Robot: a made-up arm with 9 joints. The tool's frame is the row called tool. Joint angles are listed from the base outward.
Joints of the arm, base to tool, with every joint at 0 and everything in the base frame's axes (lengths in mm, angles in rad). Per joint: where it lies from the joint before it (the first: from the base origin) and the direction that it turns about. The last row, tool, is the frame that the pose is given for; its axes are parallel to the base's.
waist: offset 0 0 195.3 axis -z
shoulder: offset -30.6 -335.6 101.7 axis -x
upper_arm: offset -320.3 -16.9 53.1 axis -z
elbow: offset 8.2 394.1 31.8 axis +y
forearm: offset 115.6 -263.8 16 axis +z
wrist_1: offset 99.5 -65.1 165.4 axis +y
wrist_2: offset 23 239.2 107.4 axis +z
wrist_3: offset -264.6 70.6 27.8 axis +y
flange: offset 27 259.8 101.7 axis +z
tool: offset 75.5 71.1 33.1
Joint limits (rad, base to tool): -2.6..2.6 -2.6..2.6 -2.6..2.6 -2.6..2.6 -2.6..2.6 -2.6..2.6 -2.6..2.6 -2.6..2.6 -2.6..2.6
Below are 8 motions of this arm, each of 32 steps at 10 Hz.
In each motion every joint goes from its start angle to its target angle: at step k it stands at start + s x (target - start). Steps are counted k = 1, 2, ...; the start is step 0. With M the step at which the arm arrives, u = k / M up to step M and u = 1 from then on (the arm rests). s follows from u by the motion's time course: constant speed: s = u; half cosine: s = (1 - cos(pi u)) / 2; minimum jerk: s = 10 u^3 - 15 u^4 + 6 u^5.
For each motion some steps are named. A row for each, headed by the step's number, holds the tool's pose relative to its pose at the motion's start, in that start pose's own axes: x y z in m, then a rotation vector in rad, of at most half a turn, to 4 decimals.
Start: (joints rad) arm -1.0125 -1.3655 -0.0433 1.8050 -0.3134 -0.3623 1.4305 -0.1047 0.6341
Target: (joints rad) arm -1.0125 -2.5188 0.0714 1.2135 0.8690 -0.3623 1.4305 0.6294 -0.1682
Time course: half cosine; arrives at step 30
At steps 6, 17, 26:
6: -0.0563 0.0593 -0.0044 -0.0405 0.0025 0.1332
17: -0.4223 0.1441 -0.1202 -0.4593 -0.0009 0.7759
26: -0.5841 -0.0096 -0.2401 -0.9252 -0.1928 1.0941

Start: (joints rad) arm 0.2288 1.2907 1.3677 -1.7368 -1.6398 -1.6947 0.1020 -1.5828 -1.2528
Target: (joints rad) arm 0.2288 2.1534 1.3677 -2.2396 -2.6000 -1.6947 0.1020 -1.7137 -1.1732
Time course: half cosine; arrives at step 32
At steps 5, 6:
5: -0.0246 -0.0158 -0.0465 -0.0297 -0.0658 0.0605
6: -0.0338 -0.0231 -0.0667 -0.0438 -0.0931 0.0864

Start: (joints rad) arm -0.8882 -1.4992 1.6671 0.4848 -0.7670 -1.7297 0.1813 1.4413 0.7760
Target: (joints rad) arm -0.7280 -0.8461 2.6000 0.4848 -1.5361 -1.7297 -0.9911 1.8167 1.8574
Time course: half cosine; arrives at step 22
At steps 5, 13, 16, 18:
5: 0.0875 -0.1185 0.0940 0.1898 -0.1009 -0.0868
13: 0.0395 -0.8556 0.2895 0.6809 -0.8524 -0.4626
16: -0.1214 -1.0840 0.2161 0.6649 -1.1426 -0.6413
18: -0.2138 -1.1689 0.1521 0.6150 -1.2648 -0.7418

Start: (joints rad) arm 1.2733 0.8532 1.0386 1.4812 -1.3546 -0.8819 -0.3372 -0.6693 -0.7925
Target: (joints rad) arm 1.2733 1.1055 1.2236 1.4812 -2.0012 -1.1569 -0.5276 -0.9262 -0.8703
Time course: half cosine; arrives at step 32
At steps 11, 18, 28, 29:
11: -0.0223 0.0585 -0.1209 -0.0541 -0.2642 -0.1252
18: -0.0230 0.1075 -0.2916 -0.1250 -0.6024 -0.2308
28: 0.0085 0.1190 -0.4887 -0.2038 -0.9696 -0.2726
29: 0.0107 0.1183 -0.4977 -0.2074 -0.9859 -0.2726

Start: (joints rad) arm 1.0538 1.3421 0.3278 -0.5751 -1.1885 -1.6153 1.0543 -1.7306 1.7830
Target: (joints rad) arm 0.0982 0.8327 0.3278 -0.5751 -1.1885 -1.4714 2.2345 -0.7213 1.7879
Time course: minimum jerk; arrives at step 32
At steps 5, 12, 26, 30, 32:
5: -0.0045 -0.0087 0.0089 0.0437 -0.0148 -0.0124
12: -0.0451 -0.0808 0.0691 0.3687 -0.1419 -0.1420
26: -0.1244 -0.1149 0.2092 0.7972 -0.5771 -0.5408
30: -0.1213 -0.1043 0.2203 0.7994 -0.6085 -0.5561
32: -0.1211 -0.1037 0.2208 0.7994 -0.6100 -0.5567

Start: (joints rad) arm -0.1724 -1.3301 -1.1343 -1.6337 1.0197 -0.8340 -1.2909 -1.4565 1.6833
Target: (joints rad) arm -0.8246 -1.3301 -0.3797 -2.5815 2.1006 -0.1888 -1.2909 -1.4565 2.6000
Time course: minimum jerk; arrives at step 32
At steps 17, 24, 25, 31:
17: -0.5722 0.1998 0.0915 -0.0670 -0.5476 1.2207
24: -0.9579 0.0718 0.0630 -0.1449 -1.0037 1.9834
25: -0.9871 0.0505 0.0567 -0.1564 -1.0544 2.0454
31: -1.0523 -0.0059 0.0385 -0.1895 -1.1857 2.1879

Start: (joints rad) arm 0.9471 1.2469 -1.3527 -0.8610 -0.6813 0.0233 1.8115 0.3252 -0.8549
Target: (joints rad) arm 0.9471 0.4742 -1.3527 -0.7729 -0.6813 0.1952 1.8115 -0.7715 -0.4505
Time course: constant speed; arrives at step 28
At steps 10, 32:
10: -0.1673 -0.0371 0.0304 0.2884 -0.4818 0.0875
32: -0.4700 -0.0712 -0.1210 0.5780 -1.4779 0.3425

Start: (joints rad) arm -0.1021 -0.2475 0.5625 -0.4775 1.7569 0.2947 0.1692 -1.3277 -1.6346
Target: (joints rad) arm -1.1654 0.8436 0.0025 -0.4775 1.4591 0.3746 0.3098 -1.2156 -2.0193
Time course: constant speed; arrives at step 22
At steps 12, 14, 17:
12: 0.2376 -0.1500 0.0604 -0.3924 0.5992 0.4778
14: 0.2745 -0.1786 0.0618 -0.4599 0.6679 0.5785
17: 0.3293 -0.2237 0.0598 -0.5596 0.7496 0.7400

